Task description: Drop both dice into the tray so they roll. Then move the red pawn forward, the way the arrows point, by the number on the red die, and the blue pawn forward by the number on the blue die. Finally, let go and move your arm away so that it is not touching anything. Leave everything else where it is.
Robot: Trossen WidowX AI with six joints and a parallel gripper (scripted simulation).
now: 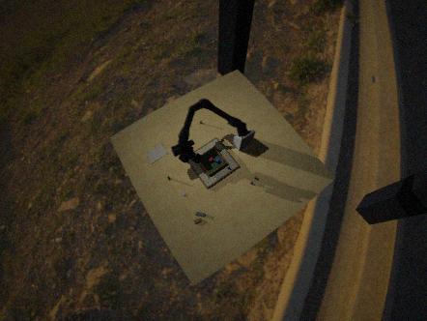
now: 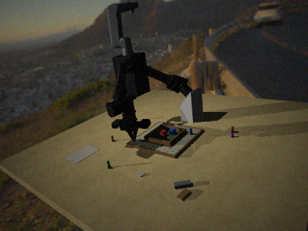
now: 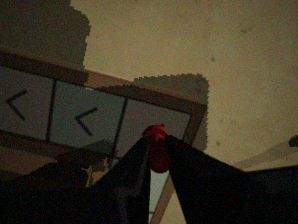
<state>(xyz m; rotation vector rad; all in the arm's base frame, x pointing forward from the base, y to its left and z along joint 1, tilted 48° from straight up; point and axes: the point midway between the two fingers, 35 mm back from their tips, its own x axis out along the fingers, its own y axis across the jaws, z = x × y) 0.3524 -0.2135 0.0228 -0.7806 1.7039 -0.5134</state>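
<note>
My gripper tip is now 24 cm to the right of the blue pawn and 16 cm past it. Also, from my gripper tip: red pawn (1 cm above); tray (13 cm to the left, 10 cm behind, 2 cm below); red die (11 cm to the left, 10 cm behind).
</note>
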